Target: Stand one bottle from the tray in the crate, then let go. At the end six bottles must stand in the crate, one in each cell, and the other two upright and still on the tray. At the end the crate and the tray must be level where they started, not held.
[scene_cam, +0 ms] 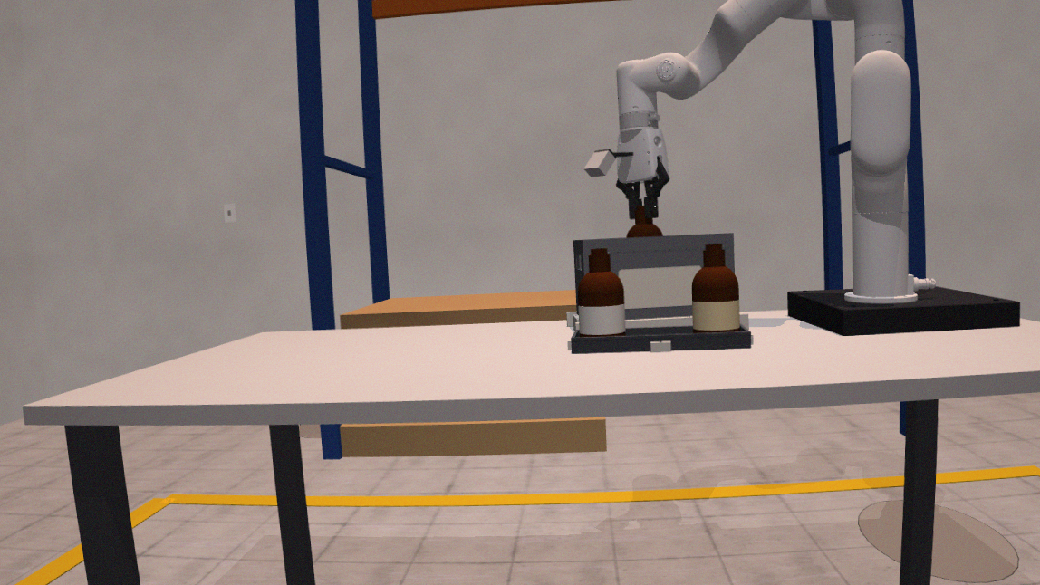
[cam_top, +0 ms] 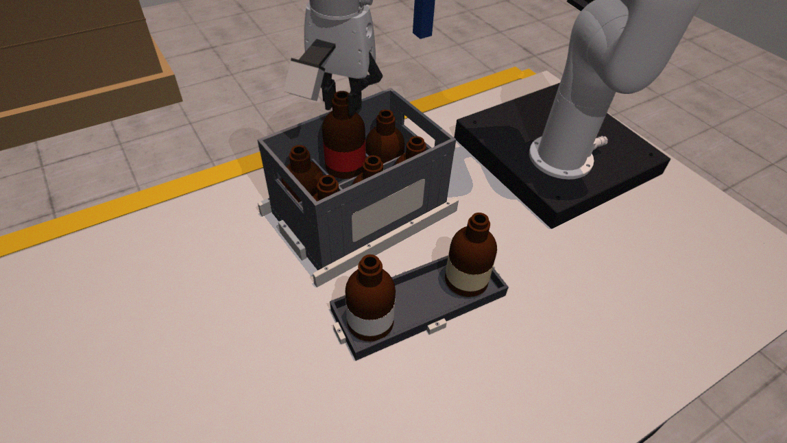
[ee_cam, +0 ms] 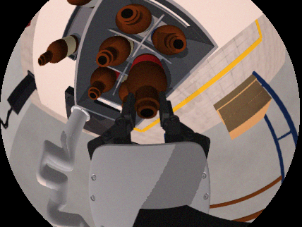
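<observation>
My gripper is now 150 mm above the dark grey crate, 40 mm to the right of it and 10 mm past it. Also, from my hand: dark tray (270 mm to the left, 220 mm below, 20 mm behind).
</observation>
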